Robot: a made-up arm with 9 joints. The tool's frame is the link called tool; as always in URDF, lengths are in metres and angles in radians.
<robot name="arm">
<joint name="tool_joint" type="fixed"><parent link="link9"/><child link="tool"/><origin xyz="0.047 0.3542 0.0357" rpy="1.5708 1.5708 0"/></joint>
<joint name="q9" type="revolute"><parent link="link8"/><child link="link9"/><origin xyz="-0.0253 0.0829 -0.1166" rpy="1.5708 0 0"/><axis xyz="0 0 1"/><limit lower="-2.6" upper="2.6"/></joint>
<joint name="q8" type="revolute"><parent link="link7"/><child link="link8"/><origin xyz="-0.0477 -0.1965 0.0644" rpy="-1.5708 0 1.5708"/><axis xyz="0 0 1"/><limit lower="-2.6" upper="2.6"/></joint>
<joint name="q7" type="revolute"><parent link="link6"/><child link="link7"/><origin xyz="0.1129 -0.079 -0.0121" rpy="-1.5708 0 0"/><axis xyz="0 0 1"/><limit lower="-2.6" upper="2.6"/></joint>
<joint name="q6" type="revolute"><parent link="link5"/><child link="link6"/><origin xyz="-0.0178 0.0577 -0.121" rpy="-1.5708 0 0"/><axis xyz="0 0 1"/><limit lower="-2.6" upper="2.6"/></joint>
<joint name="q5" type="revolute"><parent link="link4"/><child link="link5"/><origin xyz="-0.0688 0.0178 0.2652" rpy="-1.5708 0 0"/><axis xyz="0 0 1"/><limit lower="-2.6" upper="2.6"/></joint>
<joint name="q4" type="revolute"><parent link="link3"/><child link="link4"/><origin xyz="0.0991 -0.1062 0.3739" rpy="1.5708 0 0"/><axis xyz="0 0 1"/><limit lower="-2.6" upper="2.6"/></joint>
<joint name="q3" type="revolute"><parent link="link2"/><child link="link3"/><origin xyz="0.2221 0.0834 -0.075" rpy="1.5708 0 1.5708"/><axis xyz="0 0 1"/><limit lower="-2.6" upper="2.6"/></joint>
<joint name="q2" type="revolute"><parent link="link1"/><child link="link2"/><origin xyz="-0.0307 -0.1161 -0.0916" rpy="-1.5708 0 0"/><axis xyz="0 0 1"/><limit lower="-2.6" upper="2.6"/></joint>
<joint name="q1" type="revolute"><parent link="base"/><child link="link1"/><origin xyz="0 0 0.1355" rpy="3.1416 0 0"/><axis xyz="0 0 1"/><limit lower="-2.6" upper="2.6"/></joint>
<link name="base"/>
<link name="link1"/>
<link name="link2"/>
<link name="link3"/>
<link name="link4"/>
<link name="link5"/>
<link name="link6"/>
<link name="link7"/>
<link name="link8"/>
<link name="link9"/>
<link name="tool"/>
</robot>
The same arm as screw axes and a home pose.
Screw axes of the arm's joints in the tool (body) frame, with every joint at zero. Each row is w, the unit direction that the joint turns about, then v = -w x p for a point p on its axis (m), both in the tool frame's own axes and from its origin. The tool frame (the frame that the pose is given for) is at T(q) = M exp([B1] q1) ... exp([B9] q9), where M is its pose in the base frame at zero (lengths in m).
B1: w -0.000004 -0.000004 -1 v 0.3421 -0.5239 0
B2: w 0.000007 -1 0.000004 v 0.0765 0 0.5546
B3: w 1 0.000007 -0.000004 v 0 0.1599 0.151
B4: w -0.000007 1 -0.000004 v -0.259 0 0.0414
B5: w 1 0.000007 -0.000004 v 0 0.1902 -0.2204
B6: w 0.000007 -1 0.000004 v 0.1724 0 0.0618
B7: w -1 -0.000007 0.000004 v 0 -0.2853 0.1748
B8: w -0.000004 -0.000004 -1 v 0.0217 -0.0472 0
B9: w -1 -0.000007 0.000004 v 0 -0.3542 -0.047
M: xyz 0.5239 0.3421 0.1506 (m) quaternion w x y z 1 0.000002 -0.000002 -0.000004
Joint limits (deg, base to tool): -148.97..148.97 -148.97..148.97 -148.97..148.97 -148.97..148.97 -148.97..148.97 -148.97..148.97 -148.97..148.97 -148.97..148.97 -148.97..148.97

